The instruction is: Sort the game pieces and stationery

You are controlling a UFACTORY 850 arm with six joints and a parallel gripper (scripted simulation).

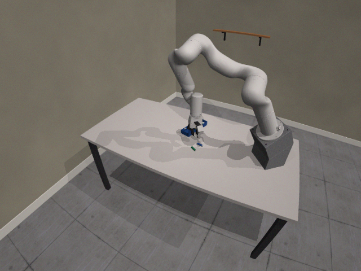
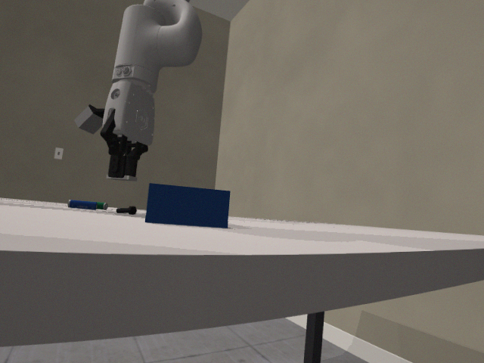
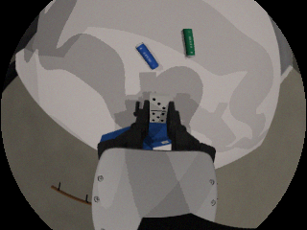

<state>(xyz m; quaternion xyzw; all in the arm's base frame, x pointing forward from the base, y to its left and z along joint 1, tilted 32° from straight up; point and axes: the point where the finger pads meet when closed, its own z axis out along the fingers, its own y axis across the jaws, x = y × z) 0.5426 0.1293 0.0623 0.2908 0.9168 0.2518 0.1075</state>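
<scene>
Now: hand 11 cm short of the blue bin, 14 cm to the left of it and 6 cm above it. From my hand the other things lie so: white domino 2 cm below; then blue battery 7 cm behind, 1 cm to the left, 8 cm below; then black bolt 3 cm ahead, 7 cm to the right, 8 cm below.
</scene>
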